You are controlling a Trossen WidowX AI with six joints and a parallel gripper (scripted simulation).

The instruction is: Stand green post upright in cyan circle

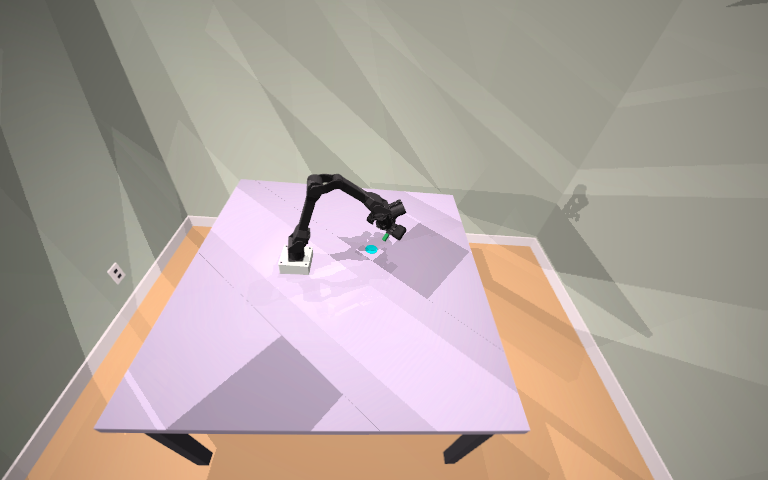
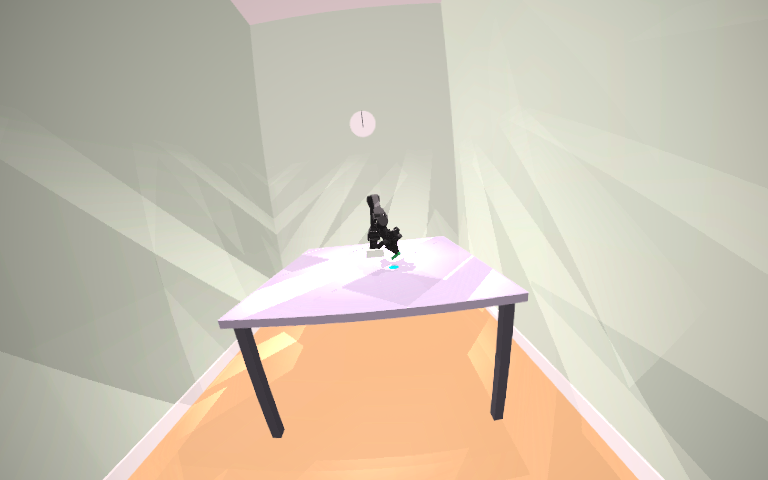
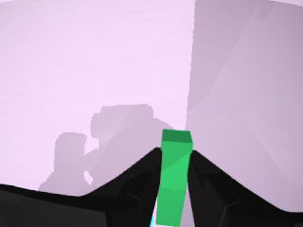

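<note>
My gripper tip is now 10 cm above the cyan circle, 8 cm past it and 2 cm to the left of it. Also, from my gripper tip: green post: 1 cm to the right, 1 cm below, 1 cm behind.
</note>
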